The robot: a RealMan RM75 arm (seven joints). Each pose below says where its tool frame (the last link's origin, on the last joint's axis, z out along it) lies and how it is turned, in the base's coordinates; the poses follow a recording.
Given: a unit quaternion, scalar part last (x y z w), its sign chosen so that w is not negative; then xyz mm.
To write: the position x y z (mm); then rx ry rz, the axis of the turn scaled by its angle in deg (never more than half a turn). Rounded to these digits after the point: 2 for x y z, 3 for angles.
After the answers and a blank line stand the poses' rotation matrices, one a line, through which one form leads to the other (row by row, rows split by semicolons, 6 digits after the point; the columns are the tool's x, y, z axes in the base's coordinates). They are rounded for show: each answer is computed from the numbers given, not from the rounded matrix.
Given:
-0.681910 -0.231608 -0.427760 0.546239 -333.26 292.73 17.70
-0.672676 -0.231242 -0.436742 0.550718 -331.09 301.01 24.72
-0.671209 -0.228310 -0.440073 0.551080 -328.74 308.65 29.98
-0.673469 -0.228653 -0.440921 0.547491 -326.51 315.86 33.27
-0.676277 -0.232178 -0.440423 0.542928 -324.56 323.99 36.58
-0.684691 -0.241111 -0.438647 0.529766 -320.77 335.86 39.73
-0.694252 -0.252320 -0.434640 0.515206 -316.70 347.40 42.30
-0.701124 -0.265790 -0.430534 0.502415 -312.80 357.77 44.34
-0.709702 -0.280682 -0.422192 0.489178 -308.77 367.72 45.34
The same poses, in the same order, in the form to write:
-333.26 292.73 17.70 -92.629 -31.461 -58.106
-331.09 301.01 24.72 -91.201 -31.352 -59.213
-328.74 308.65 29.98 -90.989 -30.950 -59.656
-326.51 315.86 33.27 -91.434 -31.043 -59.862
-324.56 323.99 36.58 -91.993 -31.583 -59.910
-320.77 335.86 39.73 -93.661 -32.982 -60.004
-316.70 347.40 42.30 -95.566 -34.733 -59.829
-312.80 357.77 44.34 -97.048 -36.790 -59.594
-308.77 367.72 45.34 -98.806 -39.077 -58.778

0.526758 0.783191 0.330361; -0.151447 -0.295961 0.943118; 0.836415 -0.546827 -0.037288
0.511567 0.792145 0.332874; -0.169942 -0.286473 0.942896; 0.842270 -0.538924 -0.011932
0.508421 0.791518 0.339128; -0.178543 -0.288371 0.940725; 0.842396 -0.538833 -0.005294
0.506613 0.790782 0.343522; -0.174819 -0.295943 0.939072; 0.844264 -0.535800 -0.011685
0.504242 0.792269 0.343584; -0.164203 -0.302645 0.938852; 0.847807 -0.529826 -0.022514
0.498908 0.794934 0.345211; -0.134588 -0.322427 0.936978; 0.856141 -0.513927 -0.053873
0.494846 0.798205 0.343506; -0.097511 -0.341795 0.934702; 0.863493 -0.496029 -0.091302
0.487992 0.805317 0.336642; -0.059910 -0.353869 0.933374; 0.870790 -0.475647 -0.124439
0.485943 0.811455 0.324654; -0.014653 -0.363845 0.931344; 0.873867 -0.457338 -0.164918

